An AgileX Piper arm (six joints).
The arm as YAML. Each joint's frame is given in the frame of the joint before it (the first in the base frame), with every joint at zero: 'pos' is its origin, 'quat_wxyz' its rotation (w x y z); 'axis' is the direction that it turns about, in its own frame. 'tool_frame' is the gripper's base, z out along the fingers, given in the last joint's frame.
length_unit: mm
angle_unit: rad
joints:
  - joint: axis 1
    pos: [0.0, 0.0, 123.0]
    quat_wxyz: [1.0, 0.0, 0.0, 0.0]
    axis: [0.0, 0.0, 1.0]
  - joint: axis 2
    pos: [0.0, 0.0, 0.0]
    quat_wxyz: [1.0, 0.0, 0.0, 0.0]
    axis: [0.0, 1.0, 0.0]
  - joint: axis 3
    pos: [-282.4, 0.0, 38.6]
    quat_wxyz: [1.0, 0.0, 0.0, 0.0]
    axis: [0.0, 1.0, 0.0]
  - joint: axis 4
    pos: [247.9, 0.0, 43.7]
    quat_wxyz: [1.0, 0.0, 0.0, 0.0]
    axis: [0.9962, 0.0, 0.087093]
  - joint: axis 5
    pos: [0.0, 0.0, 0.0]
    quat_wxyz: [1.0, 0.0, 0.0, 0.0]
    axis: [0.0, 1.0, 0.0]
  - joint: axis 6
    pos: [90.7, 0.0, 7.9]
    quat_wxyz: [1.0, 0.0, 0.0, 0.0]
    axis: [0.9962, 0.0, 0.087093]
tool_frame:
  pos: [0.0, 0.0, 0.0]
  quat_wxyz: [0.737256, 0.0, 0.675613, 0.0]
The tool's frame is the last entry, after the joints.
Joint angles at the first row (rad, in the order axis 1, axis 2, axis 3, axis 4, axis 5, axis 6):
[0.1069, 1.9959, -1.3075, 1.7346, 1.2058, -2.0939]
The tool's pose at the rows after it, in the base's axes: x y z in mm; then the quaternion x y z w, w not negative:
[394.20 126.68 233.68 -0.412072 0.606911 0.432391 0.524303]
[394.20 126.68 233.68 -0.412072 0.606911 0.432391 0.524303]
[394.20 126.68 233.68 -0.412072 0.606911 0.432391 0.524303]
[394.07 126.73 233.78 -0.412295 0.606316 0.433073 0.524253]
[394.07 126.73 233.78 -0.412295 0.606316 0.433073 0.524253]
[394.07 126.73 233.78 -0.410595 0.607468 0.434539 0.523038]
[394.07 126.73 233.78 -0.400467 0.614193 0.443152 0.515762]
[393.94 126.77 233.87 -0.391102 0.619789 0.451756 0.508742]
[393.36 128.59 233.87 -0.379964 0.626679 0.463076 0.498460]
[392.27 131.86 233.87 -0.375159 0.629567 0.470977 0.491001]
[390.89 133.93 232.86 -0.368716 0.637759 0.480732 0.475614]
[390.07 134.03 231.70 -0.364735 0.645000 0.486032 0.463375]
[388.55 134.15 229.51 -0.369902 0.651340 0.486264 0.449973]
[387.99 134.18 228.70 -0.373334 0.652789 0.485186 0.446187]
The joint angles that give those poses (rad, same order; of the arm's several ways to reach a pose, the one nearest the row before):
[0.1068, 1.9959, -1.3075, 1.7346, 1.2058, -2.0940]
[0.1068, 1.9959, -1.3075, 1.7346, 1.2058, -2.0940]
[0.1068, 1.9959, -1.3075, 1.7346, 1.2058, -2.0940]
[0.1069, 1.9959, -1.3075, 1.7346, 1.2077, -2.0939]
[0.1069, 1.9959, -1.3075, 1.7346, 1.2077, -2.0939]
[0.1069, 1.9959, -1.3075, 1.7346, 1.2077, -2.0883]
[0.1069, 1.9959, -1.3075, 1.7346, 1.2077, -2.0552]
[0.1069, 1.9959, -1.3075, 1.7346, 1.2094, -2.0241]
[0.1115, 1.9959, -1.3075, 1.7346, 1.2094, -1.9838]
[0.1198, 1.9959, -1.3075, 1.7346, 1.2094, -1.9602]
[0.1248, 1.9959, -1.3075, 1.7199, 1.2094, -1.9162]
[0.1248, 1.9959, -1.3075, 1.7032, 1.2094, -1.8831]
[0.1248, 1.9959, -1.3075, 1.6719, 1.2094, -1.8608]
[0.1248, 1.9959, -1.3076, 1.6603, 1.2094, -1.8574]

